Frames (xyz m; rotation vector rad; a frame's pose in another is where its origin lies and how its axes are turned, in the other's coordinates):
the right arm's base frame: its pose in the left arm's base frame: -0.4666 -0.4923 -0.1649 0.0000 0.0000 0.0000
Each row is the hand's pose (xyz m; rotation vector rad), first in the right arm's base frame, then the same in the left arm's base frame.
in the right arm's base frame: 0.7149 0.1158 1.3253 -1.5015 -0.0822 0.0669
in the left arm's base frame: 0.2483 -0.3765 1.1604 -1.5015 -0.0822 0.0669
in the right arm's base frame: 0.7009 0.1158 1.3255 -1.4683 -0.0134 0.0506
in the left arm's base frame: 0.2343 -0.3765 1.1606 -1.4683 -0.0134 0.0506
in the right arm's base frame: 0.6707 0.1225 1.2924 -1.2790 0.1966 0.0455
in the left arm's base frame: 0.2041 -0.3698 1.1275 -1.2790 0.1966 0.0455
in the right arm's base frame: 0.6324 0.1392 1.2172 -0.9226 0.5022 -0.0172
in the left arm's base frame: 0.1658 -0.3531 1.0523 -0.9226 0.5022 -0.0172
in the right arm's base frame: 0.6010 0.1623 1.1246 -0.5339 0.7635 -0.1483
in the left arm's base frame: 0.1344 -0.3300 0.9597 -0.5339 0.7635 -0.1483
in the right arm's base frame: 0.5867 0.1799 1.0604 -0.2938 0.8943 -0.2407
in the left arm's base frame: 0.1201 -0.3124 0.8955 -0.2938 0.8943 -0.2407
